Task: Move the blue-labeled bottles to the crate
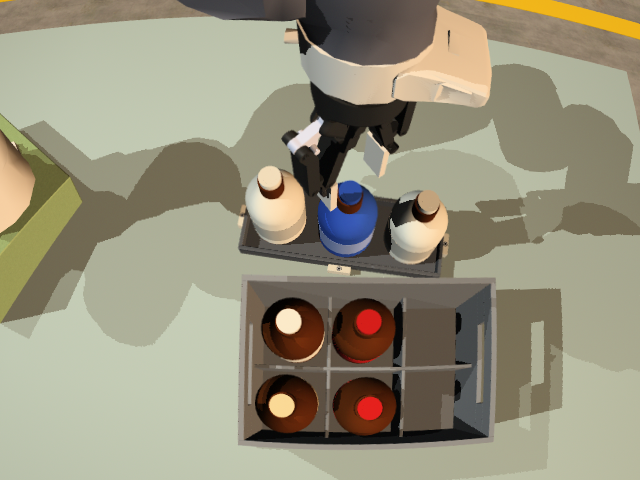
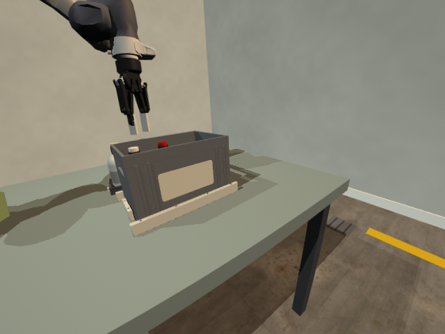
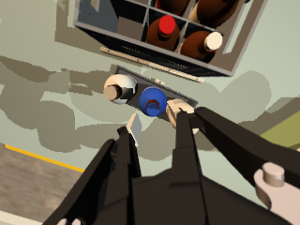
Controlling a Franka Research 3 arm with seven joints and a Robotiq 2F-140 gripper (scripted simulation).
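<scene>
Now: hand 130 mm above the blue-labeled bottle. The rest, counted from my hand: grey crate (190 mm to the right, 130 mm below, 30 mm ahead); then cream-labeled bottle (130 mm below, 90 mm behind, 20 mm to the left); then dark tray (200 mm below).
</scene>
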